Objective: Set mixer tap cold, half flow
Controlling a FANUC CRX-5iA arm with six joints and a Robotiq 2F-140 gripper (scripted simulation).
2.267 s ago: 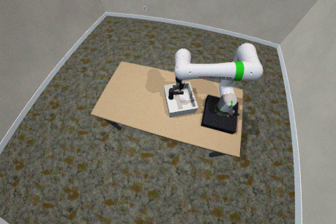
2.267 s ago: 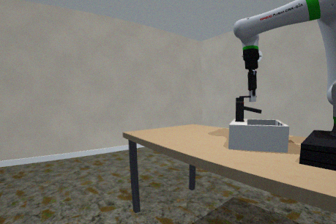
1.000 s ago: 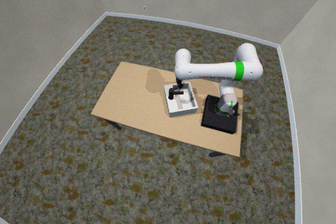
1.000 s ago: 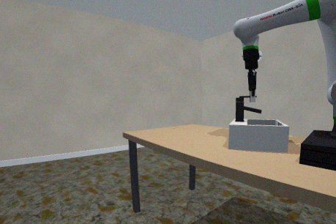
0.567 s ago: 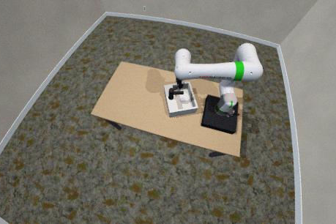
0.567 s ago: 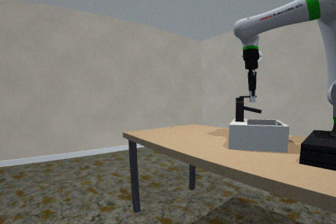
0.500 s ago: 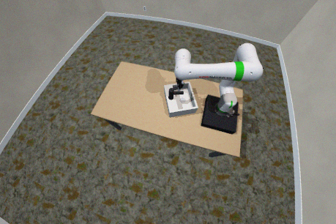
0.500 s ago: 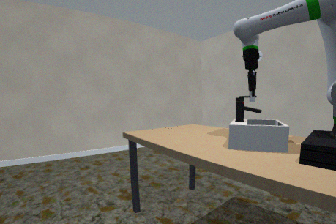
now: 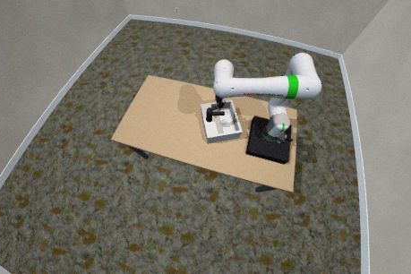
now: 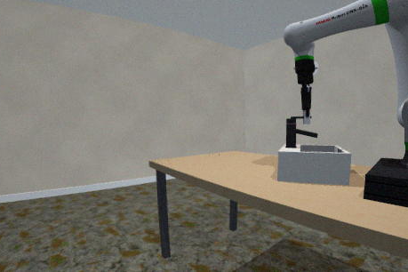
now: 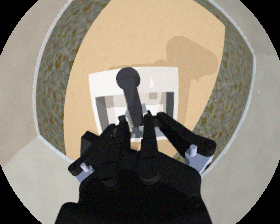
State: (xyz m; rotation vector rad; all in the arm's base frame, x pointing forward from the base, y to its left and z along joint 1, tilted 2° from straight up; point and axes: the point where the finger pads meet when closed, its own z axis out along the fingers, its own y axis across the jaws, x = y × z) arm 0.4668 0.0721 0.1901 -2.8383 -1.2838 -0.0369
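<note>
Right now the lever is 2 cm ahead of my hand and 2 cm to the left of it. From my hand the other things lie so: black mixer tap: 3 cm ahead, 4 cm to the left, 5 cm below; white basin: 4 cm behind, 2 cm to the right, 23 cm below.
</note>
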